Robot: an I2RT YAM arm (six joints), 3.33 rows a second.
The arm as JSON. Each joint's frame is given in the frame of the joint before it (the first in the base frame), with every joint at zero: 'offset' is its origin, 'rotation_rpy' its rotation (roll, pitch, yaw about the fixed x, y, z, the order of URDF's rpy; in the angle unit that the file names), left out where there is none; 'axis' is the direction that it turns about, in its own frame. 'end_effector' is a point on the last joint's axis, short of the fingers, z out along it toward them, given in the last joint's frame.
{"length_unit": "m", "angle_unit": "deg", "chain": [
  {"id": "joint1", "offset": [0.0, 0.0, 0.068], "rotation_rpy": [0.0, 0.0, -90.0], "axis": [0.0, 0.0, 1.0]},
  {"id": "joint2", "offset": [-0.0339, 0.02, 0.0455], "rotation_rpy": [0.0, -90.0, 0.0], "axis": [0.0, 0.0, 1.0]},
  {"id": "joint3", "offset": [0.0, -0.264, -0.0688], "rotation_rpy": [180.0, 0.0, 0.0], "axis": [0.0, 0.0, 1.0]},
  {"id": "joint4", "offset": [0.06, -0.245, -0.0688], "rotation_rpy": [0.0, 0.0, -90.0], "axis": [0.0, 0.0, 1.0]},
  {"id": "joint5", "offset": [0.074, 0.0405, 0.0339], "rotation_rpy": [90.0, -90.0, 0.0], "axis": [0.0, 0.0, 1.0]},
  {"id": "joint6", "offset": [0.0, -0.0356, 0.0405], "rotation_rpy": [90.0, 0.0, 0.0], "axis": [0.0, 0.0, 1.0]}
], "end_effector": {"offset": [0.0, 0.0, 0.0], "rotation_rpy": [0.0, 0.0, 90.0]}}
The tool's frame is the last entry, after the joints.
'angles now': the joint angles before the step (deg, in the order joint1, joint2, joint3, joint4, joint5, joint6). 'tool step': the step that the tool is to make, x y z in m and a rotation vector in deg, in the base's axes. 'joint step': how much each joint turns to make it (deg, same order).
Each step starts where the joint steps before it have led.
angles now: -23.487 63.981 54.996 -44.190 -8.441 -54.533
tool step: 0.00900 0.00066 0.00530 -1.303 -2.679 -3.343
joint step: 1.538 0.700 0.704 3.419 3.172 3.739
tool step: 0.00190 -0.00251 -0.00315 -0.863 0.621 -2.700
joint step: -0.014 0.611 -0.315 0.770 2.522 1.390
